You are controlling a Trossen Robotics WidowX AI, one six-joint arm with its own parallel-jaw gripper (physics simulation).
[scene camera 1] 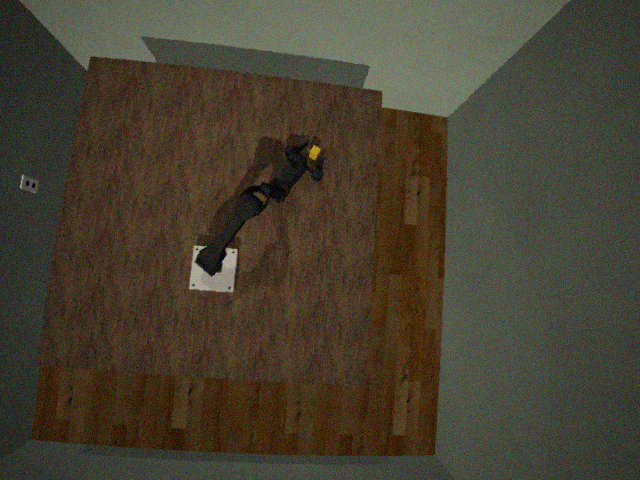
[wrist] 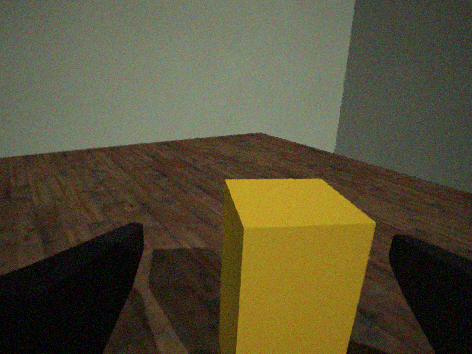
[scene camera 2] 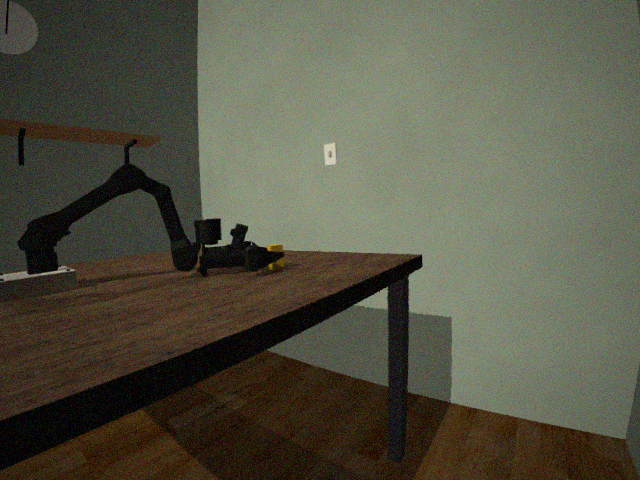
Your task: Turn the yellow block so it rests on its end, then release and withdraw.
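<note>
The yellow block (scene camera 1: 314, 152) (scene camera 2: 275, 248) (wrist: 300, 280) stands upright on its end on the table, near its far right part in scene camera 1. Its lower end is cut off in the wrist view. My gripper (wrist: 268, 241) is open, low over the table and level with it, with one finger on each side of the block. Gaps show between the block and both fingers in the wrist view. In scene camera 2 the near finger hides the middle of the block.
The brown wooden table (scene camera 1: 155, 320) (scene camera 2: 155, 325) carries the arm on its white base plate (scene camera 1: 214, 279). The table's edge and corner lie beyond the block, with walls behind. A wall shelf (scene camera 2: 77, 133) is behind the arm in scene camera 2.
</note>
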